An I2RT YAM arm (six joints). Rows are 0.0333 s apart.
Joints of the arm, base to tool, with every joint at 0 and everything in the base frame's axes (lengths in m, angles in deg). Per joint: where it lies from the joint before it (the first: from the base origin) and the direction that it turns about. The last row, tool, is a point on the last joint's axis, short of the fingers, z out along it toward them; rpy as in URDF.
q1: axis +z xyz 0 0 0.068
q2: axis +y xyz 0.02 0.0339 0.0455
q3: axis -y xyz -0.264 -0.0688 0
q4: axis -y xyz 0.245 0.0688 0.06
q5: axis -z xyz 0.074 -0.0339 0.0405
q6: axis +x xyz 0.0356 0 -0.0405
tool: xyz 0 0 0 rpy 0 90 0
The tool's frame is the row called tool.
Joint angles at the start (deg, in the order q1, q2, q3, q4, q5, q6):
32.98 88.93 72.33 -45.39 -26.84 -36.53
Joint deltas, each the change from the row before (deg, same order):
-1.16 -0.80 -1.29 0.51 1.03 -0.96
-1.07 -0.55 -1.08 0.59 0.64 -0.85
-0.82 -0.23 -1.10 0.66 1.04 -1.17
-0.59 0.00 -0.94 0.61 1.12 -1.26
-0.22 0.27 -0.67 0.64 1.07 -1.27
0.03 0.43 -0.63 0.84 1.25 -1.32
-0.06 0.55 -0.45 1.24 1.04 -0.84
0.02 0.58 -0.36 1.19 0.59 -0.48
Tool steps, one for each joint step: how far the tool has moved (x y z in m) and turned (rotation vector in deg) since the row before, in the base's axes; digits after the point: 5 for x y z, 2 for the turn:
0.00092 -0.00764 -0.00248 -0.87 -1.08 -0.88
0.00132 -0.00643 -0.00252 -0.57 -0.84 -0.69
0.00137 -0.00502 -0.00429 -1.08 -0.96 -0.37
0.00133 -0.00363 -0.00465 -1.24 -0.91 -0.09
0.00129 -0.00134 -0.00454 -1.21 -0.89 0.33
0.00128 0.00007 -0.00499 -1.34 -1.04 0.55
0.00257 0.00036 -0.00428 -0.87 -1.09 0.17
0.00228 0.00100 -0.00393 -0.44 -0.71 0.15

